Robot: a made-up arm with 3 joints.
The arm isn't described. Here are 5 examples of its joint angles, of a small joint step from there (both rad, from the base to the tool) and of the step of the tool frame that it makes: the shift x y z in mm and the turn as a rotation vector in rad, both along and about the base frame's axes.
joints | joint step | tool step
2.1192 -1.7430 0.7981 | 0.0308 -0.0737 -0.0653 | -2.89 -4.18 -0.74 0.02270 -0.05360 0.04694
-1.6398 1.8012 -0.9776 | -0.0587 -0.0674 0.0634 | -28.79 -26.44 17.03 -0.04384 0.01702 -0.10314
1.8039 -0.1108 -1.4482 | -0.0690 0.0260 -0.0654 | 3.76 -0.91 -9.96 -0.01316 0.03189 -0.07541
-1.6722 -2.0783 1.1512 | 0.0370 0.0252 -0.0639 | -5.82 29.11 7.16 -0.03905 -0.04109 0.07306
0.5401 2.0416 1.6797 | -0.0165 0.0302 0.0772 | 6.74 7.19 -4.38 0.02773 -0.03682 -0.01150
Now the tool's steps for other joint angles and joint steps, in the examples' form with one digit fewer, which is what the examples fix.
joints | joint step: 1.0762 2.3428 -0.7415 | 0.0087 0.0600 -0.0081
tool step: -6.6 19.1 5.7 -0.0326 0.0009 -0.0562
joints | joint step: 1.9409 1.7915 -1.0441 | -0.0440 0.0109 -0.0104
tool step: 8.3 4.5 6.9 0.0009 0.0510 -0.0182
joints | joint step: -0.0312 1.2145 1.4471 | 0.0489 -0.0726 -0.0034
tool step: 26.1 25.1 -1.8 0.0703 -0.0521 0.0001
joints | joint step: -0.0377 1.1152 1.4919 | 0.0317 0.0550 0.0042
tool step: 15.4 -18.5 -5.5 -0.0522 -0.0295 -0.0005
